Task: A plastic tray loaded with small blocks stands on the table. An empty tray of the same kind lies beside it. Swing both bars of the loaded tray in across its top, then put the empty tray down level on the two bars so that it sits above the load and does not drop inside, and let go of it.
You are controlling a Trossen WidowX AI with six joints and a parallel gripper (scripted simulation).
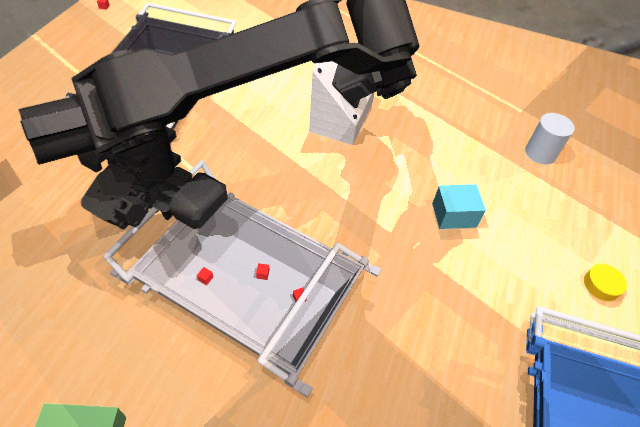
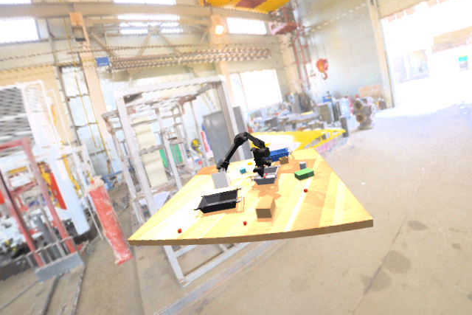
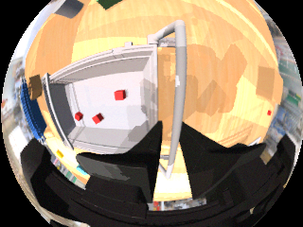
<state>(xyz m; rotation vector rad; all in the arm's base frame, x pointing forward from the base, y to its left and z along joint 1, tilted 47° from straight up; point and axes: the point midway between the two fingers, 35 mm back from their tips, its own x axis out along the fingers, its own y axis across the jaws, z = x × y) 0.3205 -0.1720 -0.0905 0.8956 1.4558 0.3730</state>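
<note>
My gripper tip is 31 cm past the black tray, 16 cm to the left of it and 3 cm above it. Round my gripper tip: green block (30 cm ahead, 2 cm to the left, 5 cm below); cyan block (17 cm behind, 40 cm to the left, 5 cm below); yellow disc (10 cm behind, 61 cm to the left, 6 cm below).
</note>
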